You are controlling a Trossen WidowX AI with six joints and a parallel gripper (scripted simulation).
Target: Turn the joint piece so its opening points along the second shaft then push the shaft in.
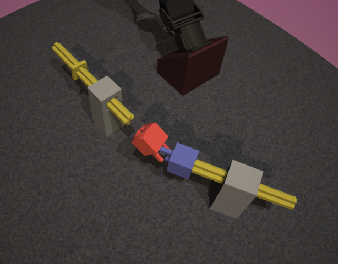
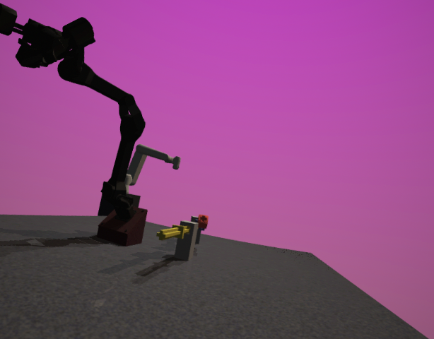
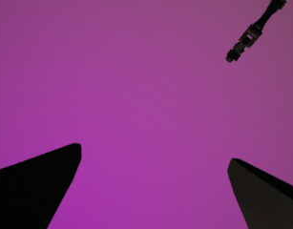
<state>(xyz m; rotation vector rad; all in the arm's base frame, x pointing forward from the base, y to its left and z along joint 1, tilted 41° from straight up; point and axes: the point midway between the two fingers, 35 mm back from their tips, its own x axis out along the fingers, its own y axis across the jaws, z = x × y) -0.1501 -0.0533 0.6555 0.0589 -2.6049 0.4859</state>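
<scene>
Now: gripper tip 64 cm to the right of the red joint piece, 46 cm above it and 43 cm short of it.
</scene>
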